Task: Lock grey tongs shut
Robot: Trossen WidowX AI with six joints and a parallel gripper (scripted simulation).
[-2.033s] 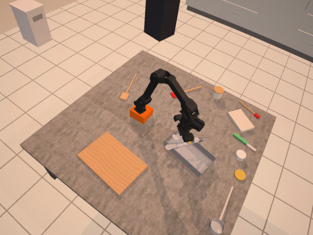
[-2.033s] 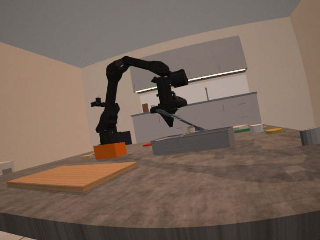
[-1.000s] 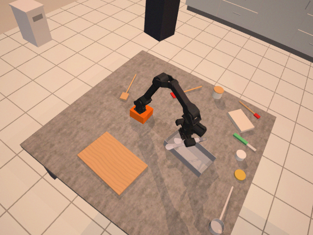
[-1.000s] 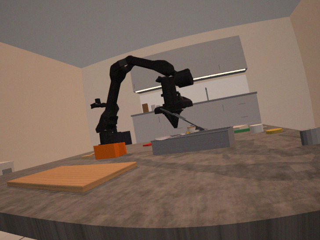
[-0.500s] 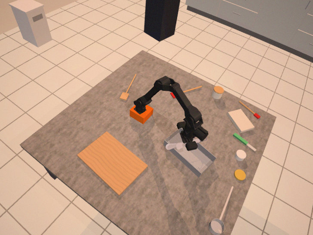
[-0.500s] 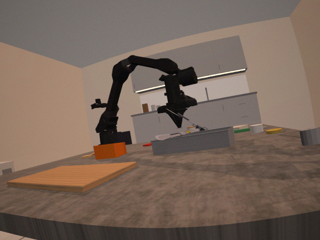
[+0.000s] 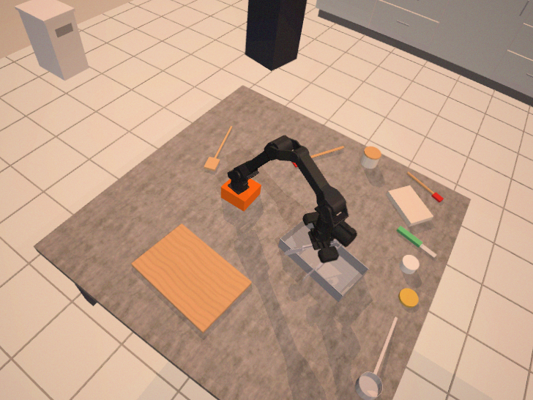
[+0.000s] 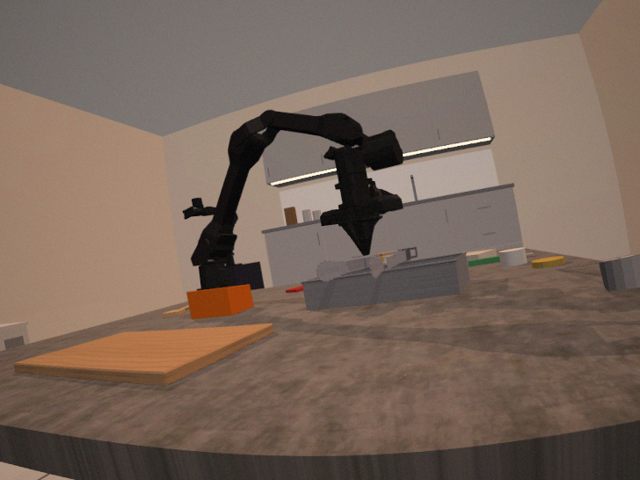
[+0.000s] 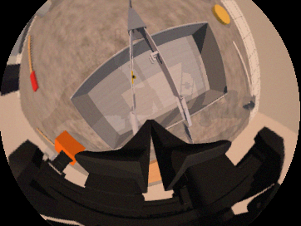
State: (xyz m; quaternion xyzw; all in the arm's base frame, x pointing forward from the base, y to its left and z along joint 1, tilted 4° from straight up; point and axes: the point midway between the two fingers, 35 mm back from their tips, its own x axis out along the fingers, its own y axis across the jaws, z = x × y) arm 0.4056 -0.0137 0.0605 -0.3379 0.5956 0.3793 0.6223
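My gripper tip is now 3 cm short of the grey roasting tin, 3 cm to the right of it and 6 cm above it. The rest, counted from my gripper tip: wooden board: 26 cm behind, 36 cm to the right, 8 cm below; yellow disc: 35 cm ahead, 15 cm to the left, 8 cm below; white cylinder: 28 cm ahead, 26 cm to the left, 7 cm below.
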